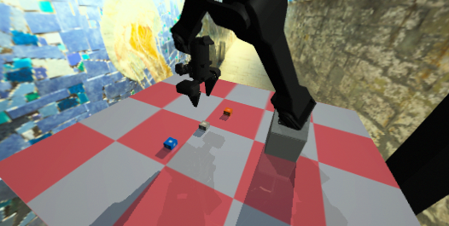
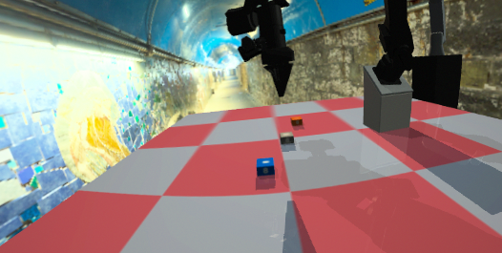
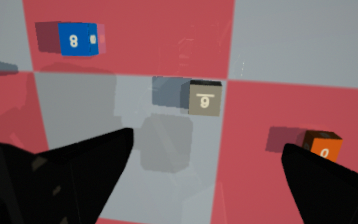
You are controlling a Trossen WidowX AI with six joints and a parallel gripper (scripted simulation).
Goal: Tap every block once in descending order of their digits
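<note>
My gripper tip is now 13 cm to the right of the blue block, 11 cm above it and 5 cm short of it. From my gripper tip the other things lie so: orange block (14 cm to the right, 11 cm below, 6 cm behind); then grey block (11 cm below, 1 cm behind).
</note>
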